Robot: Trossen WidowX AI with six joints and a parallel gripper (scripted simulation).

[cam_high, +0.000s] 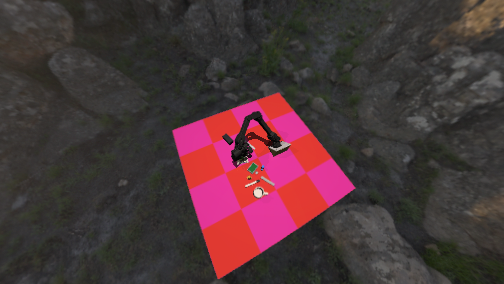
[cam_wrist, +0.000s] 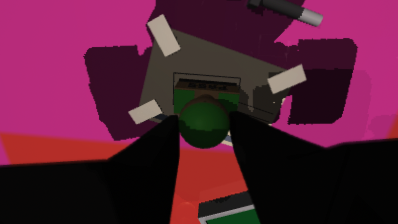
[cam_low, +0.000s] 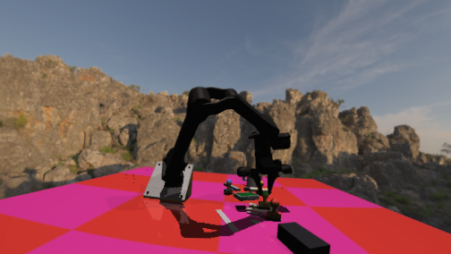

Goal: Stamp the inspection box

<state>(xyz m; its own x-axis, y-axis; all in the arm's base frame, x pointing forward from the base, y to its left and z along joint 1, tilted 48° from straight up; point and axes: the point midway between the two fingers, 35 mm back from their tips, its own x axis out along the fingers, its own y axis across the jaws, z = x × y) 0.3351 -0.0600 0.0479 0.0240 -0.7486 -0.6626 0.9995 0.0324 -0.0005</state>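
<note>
Right now my gripper tip is 30 mm above the green-knobbed stamp. Round my gripper tip: card (50 mm below); then red-knobbed stamp (90 mm to the right, 30 mm below); then green ink pad (120 mm to the left, 40 mm below, 40 mm behind).
</note>
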